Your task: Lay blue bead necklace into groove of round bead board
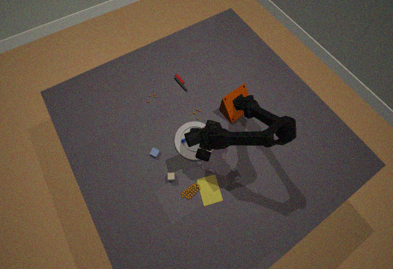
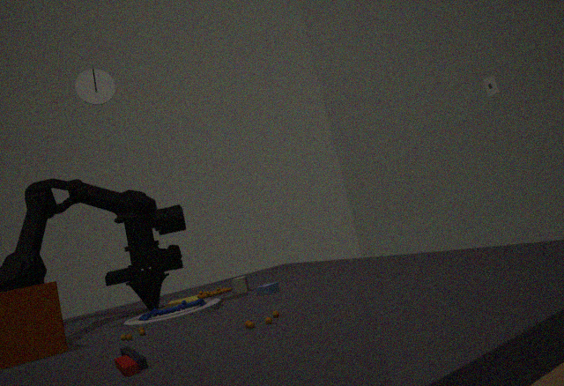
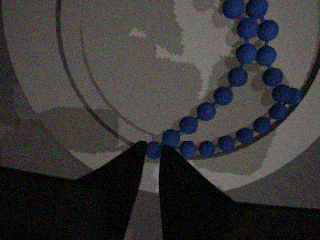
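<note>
My gripper tip is 2 cm short of the round white bead board, 6 cm to the left of it and 1 cm above it. Also, from my gripper tip: cream cube: 22 cm ahead, 1 cm to the left; then yellow sheet: 12 cm ahead, 17 cm to the left, 2 cm below; then light blue cube: 22 cm ahead, 13 cm to the right, 1 cm below.
</note>
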